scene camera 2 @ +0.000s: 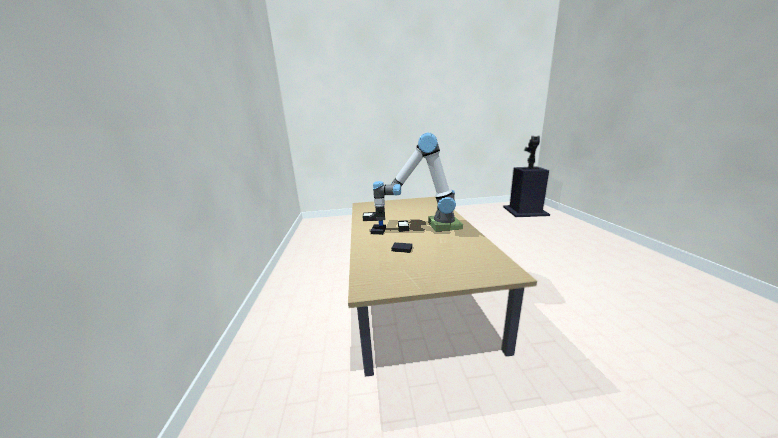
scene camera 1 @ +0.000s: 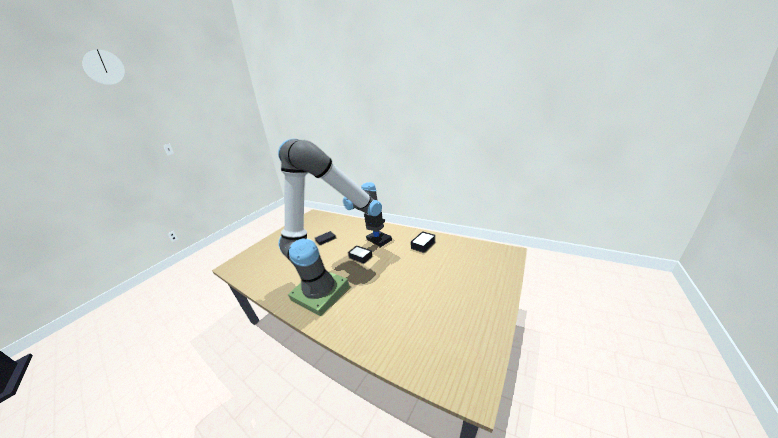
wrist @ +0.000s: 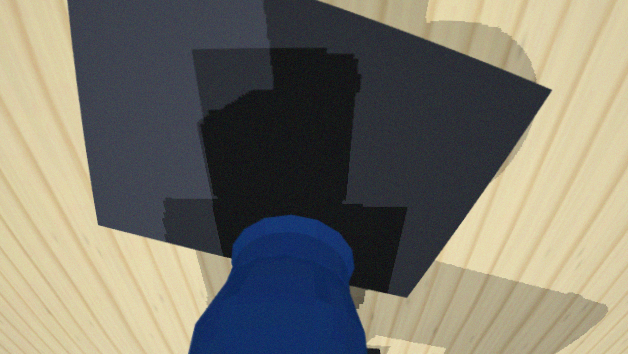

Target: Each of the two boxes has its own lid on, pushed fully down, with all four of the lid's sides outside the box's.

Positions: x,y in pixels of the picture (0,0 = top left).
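Labels:
My suction cup [wrist: 290,275] is 50 mm from the lens. There's also a larger dark lid [wrist: 196,127], and the marked spots on my suction cup and that lid are 50 mm apart. The lid itself is 80 mm from the lens.

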